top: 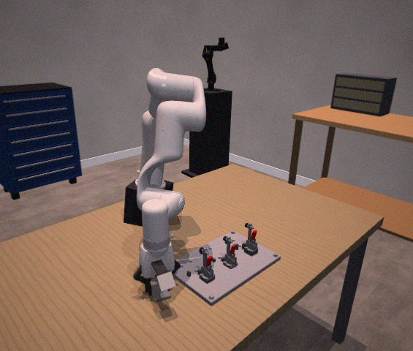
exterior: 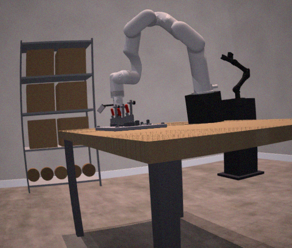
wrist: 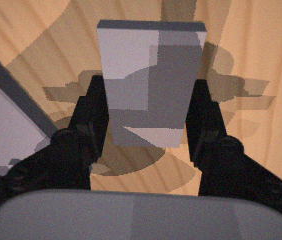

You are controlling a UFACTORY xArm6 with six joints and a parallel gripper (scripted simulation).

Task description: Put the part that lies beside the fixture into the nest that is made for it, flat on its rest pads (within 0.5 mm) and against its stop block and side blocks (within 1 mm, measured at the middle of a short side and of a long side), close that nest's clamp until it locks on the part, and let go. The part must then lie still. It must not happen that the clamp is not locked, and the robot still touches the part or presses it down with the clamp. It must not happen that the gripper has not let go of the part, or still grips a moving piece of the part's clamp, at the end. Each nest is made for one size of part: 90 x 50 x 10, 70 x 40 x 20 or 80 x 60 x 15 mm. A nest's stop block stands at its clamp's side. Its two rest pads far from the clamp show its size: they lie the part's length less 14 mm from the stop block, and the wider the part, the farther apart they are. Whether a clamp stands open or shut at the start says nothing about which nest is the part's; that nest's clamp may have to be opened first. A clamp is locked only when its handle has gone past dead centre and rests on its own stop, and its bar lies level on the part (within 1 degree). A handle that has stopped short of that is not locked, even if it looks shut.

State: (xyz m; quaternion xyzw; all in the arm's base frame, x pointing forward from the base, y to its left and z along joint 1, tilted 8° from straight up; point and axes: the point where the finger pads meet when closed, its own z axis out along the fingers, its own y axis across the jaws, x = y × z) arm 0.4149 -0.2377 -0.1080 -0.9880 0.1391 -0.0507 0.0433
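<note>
My gripper is now 25 cm to the right of the grey fixture plate, 3 cm short of it and 1 cm above it. Round my hand: grey block part 2 cm below.
</note>
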